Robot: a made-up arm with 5 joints.
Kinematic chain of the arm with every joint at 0, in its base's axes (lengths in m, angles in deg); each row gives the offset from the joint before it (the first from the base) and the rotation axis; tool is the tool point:
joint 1: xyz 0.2 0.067 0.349 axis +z
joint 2: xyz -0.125 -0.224 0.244 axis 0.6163 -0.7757 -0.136
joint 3: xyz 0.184 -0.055 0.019 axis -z
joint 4: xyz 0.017 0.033 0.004 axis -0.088 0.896 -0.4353
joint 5: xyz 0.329 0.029 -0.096 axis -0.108 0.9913 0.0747
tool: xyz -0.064 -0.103 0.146
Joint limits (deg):
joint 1: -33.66..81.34
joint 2: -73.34..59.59
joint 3: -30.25..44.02
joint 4: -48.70..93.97
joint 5: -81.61..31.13
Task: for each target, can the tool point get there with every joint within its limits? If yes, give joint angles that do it. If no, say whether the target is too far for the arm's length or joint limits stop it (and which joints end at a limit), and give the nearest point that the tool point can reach.
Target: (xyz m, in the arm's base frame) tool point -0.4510 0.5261 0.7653
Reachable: no: joint limits stop it (at a limit: joint 1, joint 2, joint 3, joint 4, joint 5) | nearest point -0.1261 -0.0712 0.5323 | short by 0.719 m
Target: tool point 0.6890 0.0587 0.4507
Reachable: yes | joints 55.31 21.50 -22.87 82.35 21.93
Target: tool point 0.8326 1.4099 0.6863
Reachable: no: too far | nearest point 0.5742 0.4535 0.6232 | short by 0.993 m
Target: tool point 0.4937 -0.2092 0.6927
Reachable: yes | joints 14.99 46.02 -23.96 31.49 -36.83
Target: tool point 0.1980 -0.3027 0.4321
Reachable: yes | joints -8.04 3.85 37.41 43.68 -70.89
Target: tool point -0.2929 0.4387 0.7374
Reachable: no: joint limits stop it (at a limit: joint 1, joint 3, joint 4, joint 5) | nearest point 0.2420 0.3686 0.6388 | short by 0.548 m
